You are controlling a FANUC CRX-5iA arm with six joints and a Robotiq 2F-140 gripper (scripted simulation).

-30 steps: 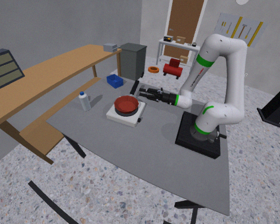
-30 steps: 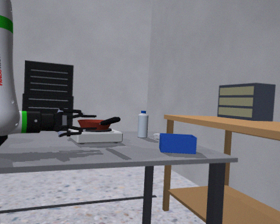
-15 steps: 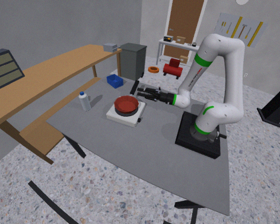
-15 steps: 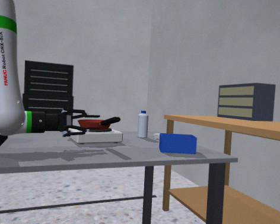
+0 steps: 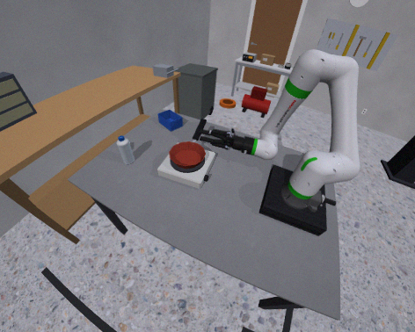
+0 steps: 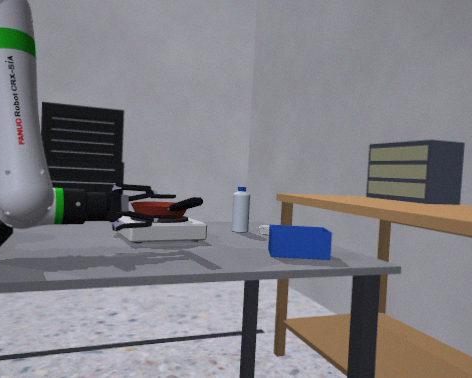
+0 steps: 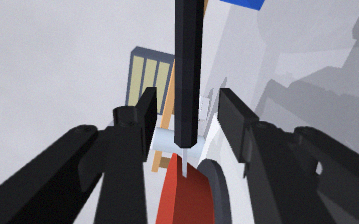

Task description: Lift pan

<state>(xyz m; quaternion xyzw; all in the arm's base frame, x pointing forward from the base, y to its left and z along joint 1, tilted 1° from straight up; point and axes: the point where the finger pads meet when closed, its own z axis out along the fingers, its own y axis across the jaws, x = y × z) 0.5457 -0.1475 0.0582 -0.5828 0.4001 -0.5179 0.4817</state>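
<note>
Right now the pan is 11 cm to the left of my hand, 3 cm ahead of it and 2 cm below it. Round my hand: hot plate: 17 cm to the left, 8 cm below; white bottle: 35 cm ahead, 28 cm to the left, 3 cm below.
</note>
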